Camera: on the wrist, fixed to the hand. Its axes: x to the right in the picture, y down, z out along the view.
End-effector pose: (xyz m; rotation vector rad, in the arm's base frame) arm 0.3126 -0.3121 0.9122 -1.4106 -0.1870 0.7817
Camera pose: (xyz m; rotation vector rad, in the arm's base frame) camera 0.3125 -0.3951 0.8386 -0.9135 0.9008 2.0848
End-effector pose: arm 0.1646 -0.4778 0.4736 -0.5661 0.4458 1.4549
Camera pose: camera 0.0961 -0.5449 0.4178 0.4196 0.9931 2.7203
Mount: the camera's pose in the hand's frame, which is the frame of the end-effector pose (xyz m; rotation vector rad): -0.0248 0.0714 -0.0812 0.3568 -0.2571 1.5111
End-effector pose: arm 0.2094 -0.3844 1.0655 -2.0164 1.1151 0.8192
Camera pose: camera 0.1517 -0.4667 1.1126 -0.4600 2.3493 1.3275
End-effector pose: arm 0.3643 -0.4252 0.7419 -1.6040 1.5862 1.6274
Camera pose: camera 0.3481 -0.5053 0.8169 -0.2242 -2.5101 -1.4812
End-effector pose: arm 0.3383 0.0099 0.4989 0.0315 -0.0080 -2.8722
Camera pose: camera 0.3830 -0.0525 0.4188 -0.1896 -0.3995 -1.3231
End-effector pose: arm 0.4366 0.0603 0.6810 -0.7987 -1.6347 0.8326
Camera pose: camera 0.5267 0.0869 0.6221 -1.6903 -0.7705 2.2349
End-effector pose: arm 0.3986 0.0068 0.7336 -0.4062 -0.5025 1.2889
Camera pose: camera 0.3824 -0.0012 0.6241 -0.2868 -0.0817 2.8605
